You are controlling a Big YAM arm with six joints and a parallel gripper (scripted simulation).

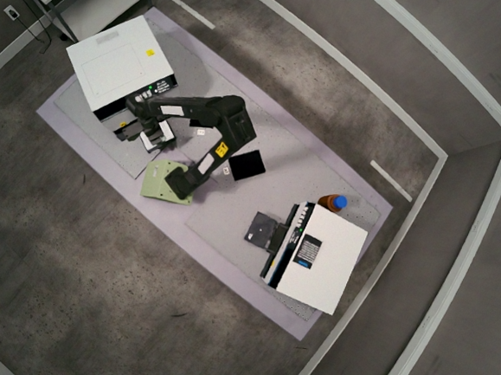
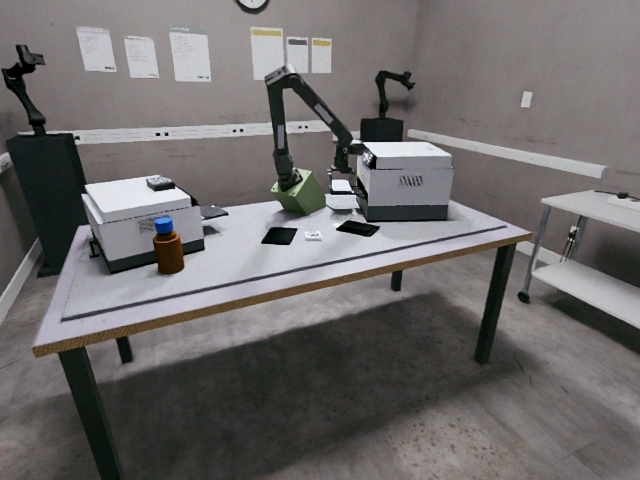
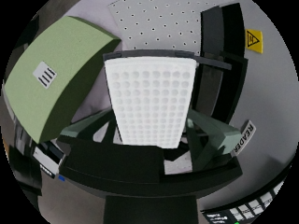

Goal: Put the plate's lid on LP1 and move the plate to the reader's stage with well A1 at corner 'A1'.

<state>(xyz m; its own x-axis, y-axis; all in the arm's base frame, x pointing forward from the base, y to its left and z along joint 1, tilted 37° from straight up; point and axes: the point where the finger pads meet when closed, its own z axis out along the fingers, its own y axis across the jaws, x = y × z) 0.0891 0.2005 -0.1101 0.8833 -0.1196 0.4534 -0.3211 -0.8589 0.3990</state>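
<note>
Now: the white well plate right at my hand. The rest, counted from my hand: black pad: 38 cm to the right, 20 cm ahead, 13 cm below; white label: 17 cm ahead, 13 cm below, 10 cm to the right; brown capped bottle: 81 cm to the right, 33 cm ahead, 2 cm below.
</note>
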